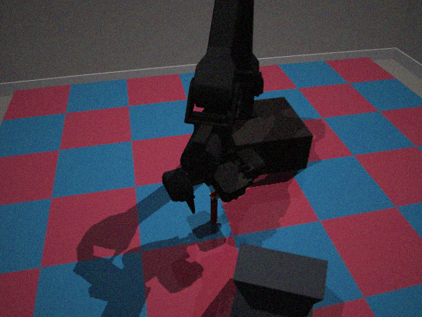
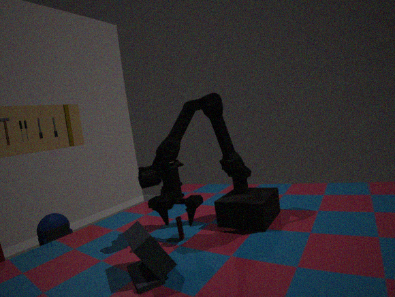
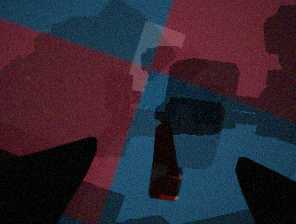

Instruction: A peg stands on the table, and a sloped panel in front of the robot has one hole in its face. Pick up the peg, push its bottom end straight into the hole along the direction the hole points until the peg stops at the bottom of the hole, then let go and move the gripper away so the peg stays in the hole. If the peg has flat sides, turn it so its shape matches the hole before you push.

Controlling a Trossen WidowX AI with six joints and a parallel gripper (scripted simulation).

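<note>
Right now the peg is 10 mm above my gripper tip. From my gripper tip the other things lie so: dark stand (220 mm ahead, 40 mm to the left, 40 mm below); then sloped panel (200 mm ahead, 60 mm to the left, 20 mm above).
</note>
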